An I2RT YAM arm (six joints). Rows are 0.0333 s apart.
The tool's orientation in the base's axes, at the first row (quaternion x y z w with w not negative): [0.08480, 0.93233, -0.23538, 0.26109]
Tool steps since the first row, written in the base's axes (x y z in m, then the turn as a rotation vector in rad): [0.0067, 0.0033, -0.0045, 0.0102, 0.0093, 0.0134]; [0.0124, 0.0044, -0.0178, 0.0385, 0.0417, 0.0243]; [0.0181, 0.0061, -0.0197, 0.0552, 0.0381, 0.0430]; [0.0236, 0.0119, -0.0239, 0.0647, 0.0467, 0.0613]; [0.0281, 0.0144, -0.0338, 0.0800, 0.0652, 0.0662]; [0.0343, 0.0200, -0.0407, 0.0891, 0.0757, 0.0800]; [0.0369, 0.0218, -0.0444, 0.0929, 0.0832, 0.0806]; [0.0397, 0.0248, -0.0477, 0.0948, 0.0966, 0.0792]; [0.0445, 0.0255, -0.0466, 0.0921, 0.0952, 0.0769]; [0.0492, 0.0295, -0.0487, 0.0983, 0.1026, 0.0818]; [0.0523, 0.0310, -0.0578, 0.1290, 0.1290, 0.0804]
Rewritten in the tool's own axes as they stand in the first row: [-0.0032, 0.0065, 0.0048, -0.0154, 0.0057, -0.0100]; [-0.0010, 0.0144, 0.0168, -0.0440, 0.0377, -0.0212]; [-0.0048, 0.0182, 0.0200, -0.0682, 0.0319, -0.0261]; [-0.0070, 0.0265, 0.0228, -0.0856, 0.0348, -0.0398]; [-0.0056, 0.0338, 0.0310, -0.1005, 0.0534, -0.0456]; [-0.0070, 0.0432, 0.0363, -0.1151, 0.0597, -0.0570]; [-0.0072, 0.0470, 0.0394, -0.1184, 0.0671, -0.0594]; [-0.0077, 0.0517, 0.0417, -0.1188, 0.0799, -0.0639]; [-0.0123, 0.0532, 0.0427, -0.1154, 0.0788, -0.0627]; [-0.0151, 0.0589, 0.0444, -0.1230, 0.0851, -0.0672]; [-0.0129, 0.0646, 0.0519, -0.1474, 0.1174, -0.0652]
